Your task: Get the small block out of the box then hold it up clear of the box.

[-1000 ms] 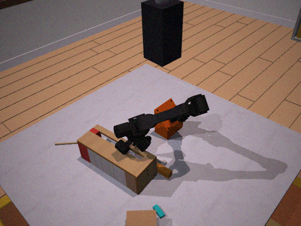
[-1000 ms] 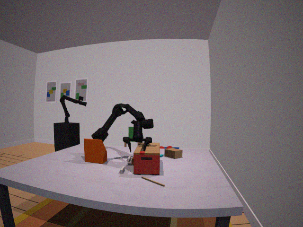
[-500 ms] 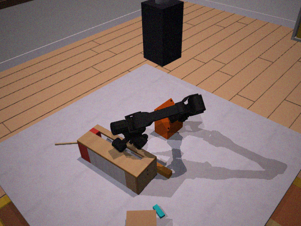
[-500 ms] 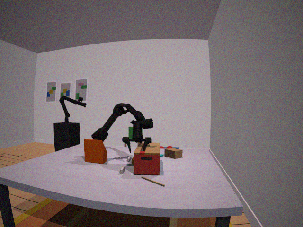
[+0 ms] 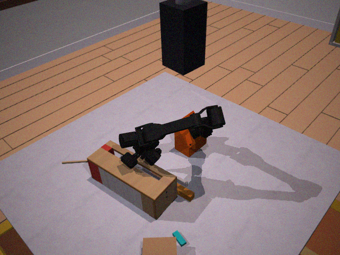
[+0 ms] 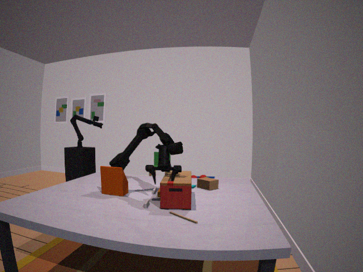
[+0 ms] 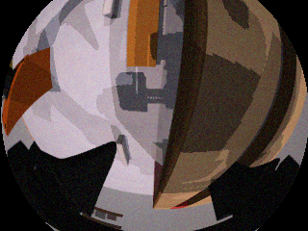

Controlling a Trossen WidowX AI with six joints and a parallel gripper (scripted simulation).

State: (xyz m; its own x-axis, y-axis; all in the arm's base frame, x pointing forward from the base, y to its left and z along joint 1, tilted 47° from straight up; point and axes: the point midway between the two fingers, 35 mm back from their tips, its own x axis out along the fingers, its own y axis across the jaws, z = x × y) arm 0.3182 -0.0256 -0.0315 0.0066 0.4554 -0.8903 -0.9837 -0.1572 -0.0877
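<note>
Right now the tan block is 5 cm ahead of my gripper tip and 1 cm to the right of it. The rest, counted from my gripper tip: wooden box (3 cm to the left, 3 cm ahead, 2 cm below); then orange bar (16 cm to the left, 7 cm below, 5 cm behind); then thin wooden stick (26 cm to the right, 16 cm ahead, 8 cm below).
</note>
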